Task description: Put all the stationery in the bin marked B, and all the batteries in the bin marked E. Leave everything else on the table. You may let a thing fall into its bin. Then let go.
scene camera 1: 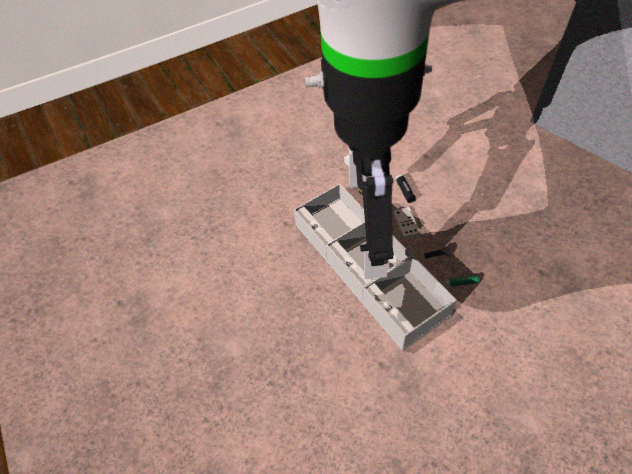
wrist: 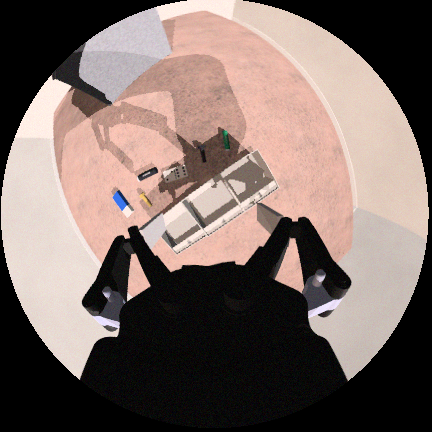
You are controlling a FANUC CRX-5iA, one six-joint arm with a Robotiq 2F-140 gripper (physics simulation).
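Frame: origin at the arm's base, x up, y ahead, z left, level; millimetres.
Where they show: gripper, between the fingertips: (scene camera 1: 366, 227) (wrist: 209, 216).
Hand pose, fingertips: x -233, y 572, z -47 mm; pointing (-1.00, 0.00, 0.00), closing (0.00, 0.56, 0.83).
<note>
Each offset is from my fingertips to the top centre of the thing.
My gripper (scene camera 1: 364, 221) (wrist: 209, 216) is open and empty, above the row of bins. Three joined pale grey bins @(dx -45, dy +1, dz +6 mm) (scene camera 1: 343, 270) (wrist: 220, 225) stand in a row; their letters are unreadable, and a finger hides part of the middle bin in scene camera 1. Beside the row lie a green cylinder @(dx -81, dy -81, dz +109 mm) (scene camera 1: 464, 281) (wrist: 226, 139), a small dark rod-like item @(dx -78, dy -89, dz +55 mm) (scene camera 1: 436, 253) (wrist: 203, 153), a black item with a pale label @(dx -77, dy -140, dz -62 mm) (scene camera 1: 405, 188) (wrist: 148, 173), a small yellow item @(dx -78, dy -100, dz -104 mm) (wrist: 145, 199) and a blue and white eraser-like block @(dx -79, dy -140, dz -161 mm) (wrist: 120, 200). The arm hides the block in scene camera 1.
A white domino-like piece with black dots @(dx -84, dy -95, dz -14 mm) (scene camera 1: 407, 221) (wrist: 175, 173) lies beside the bins, between the labelled black item and the small dark one. A large grey block-shaped structure (scene camera 1: 592, 96) (wrist: 122, 52) stands beyond the items. The arm's shadow falls across several items.
</note>
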